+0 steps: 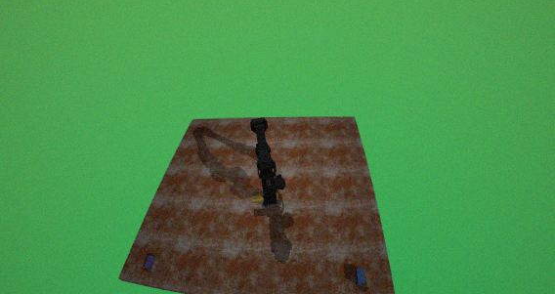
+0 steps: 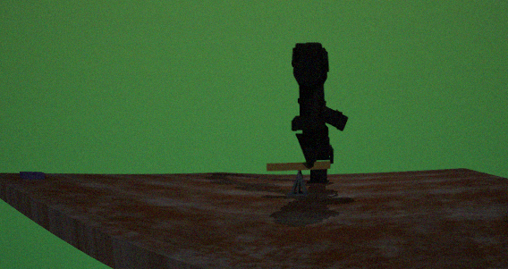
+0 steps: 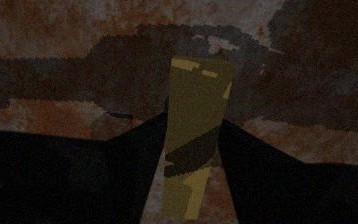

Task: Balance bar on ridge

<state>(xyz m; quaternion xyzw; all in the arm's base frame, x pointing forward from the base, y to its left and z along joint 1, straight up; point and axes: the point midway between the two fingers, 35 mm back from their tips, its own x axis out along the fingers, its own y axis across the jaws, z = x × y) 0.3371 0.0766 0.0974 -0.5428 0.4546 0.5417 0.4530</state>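
Right now the yellow bar is 30 mm to the right of my gripper tip. Also, from my gripper tip: blue block 400 mm ahead, 420 mm to the left, 50 mm below; then purple block 400 mm ahead, 580 mm to the right, 50 mm below.
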